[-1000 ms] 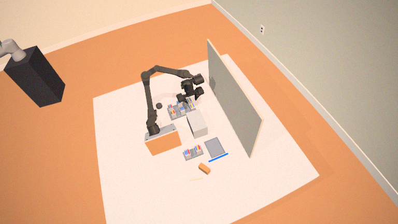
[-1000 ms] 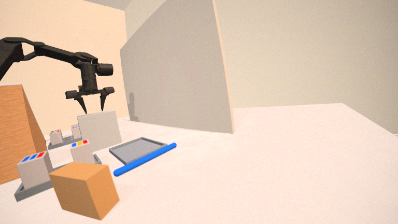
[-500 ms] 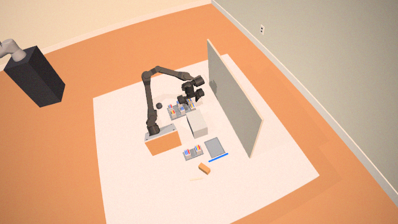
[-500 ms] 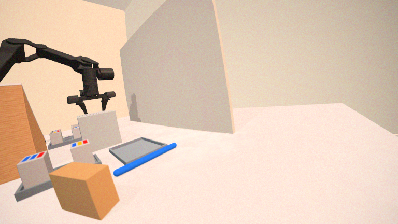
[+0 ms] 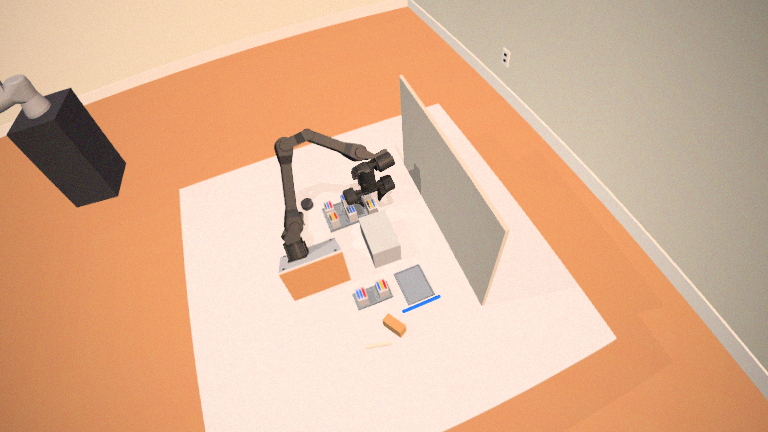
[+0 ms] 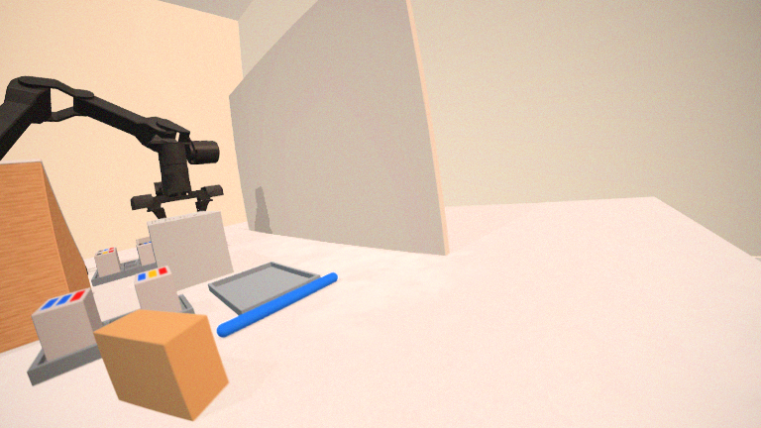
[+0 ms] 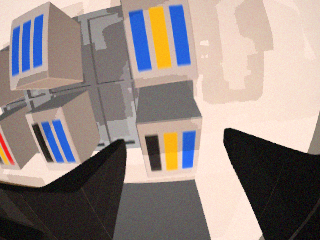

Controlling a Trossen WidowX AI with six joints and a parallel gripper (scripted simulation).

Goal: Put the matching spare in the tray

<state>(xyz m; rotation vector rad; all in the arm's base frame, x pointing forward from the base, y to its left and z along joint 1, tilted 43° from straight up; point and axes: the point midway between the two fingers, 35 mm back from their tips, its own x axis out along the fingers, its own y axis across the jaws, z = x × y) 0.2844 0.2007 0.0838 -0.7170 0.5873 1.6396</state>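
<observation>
The grey spare block is 1 cm below my gripper tip. Round my gripper tip: grey tray (6 cm ahead, 35 cm to the right, 5 cm below); tall grey panel (23 cm ahead, 14 cm to the right, 17 cm above); mounted unit (1 cm behind, 15 cm to the right).
</observation>
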